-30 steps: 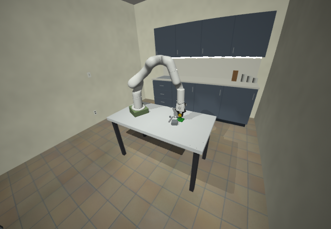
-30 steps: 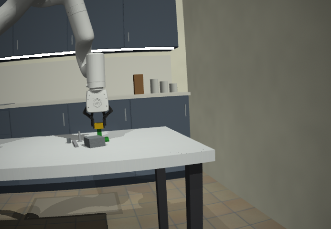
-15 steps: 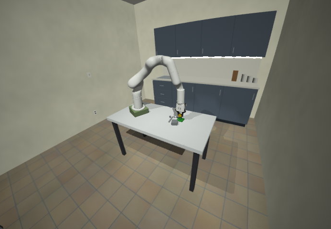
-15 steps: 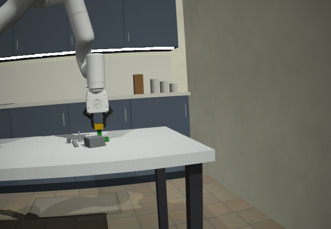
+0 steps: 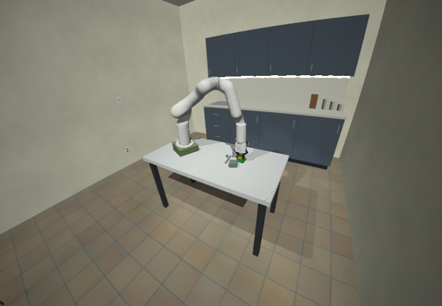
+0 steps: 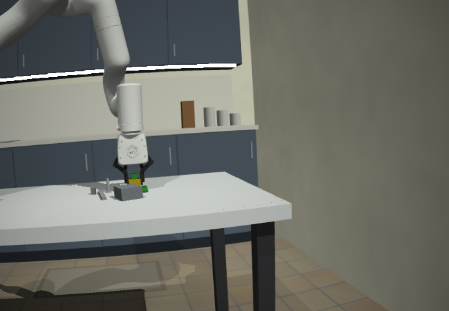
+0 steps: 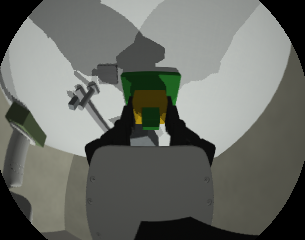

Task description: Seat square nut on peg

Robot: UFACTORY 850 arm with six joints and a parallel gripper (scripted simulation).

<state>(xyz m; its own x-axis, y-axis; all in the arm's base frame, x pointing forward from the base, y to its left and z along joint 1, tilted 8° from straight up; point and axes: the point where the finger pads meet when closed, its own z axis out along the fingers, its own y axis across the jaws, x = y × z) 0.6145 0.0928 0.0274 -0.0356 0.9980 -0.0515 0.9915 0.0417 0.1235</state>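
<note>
Right now my hand is 20 mm past the grey block, 110 mm to the left of it and 20 mm above it.
</note>
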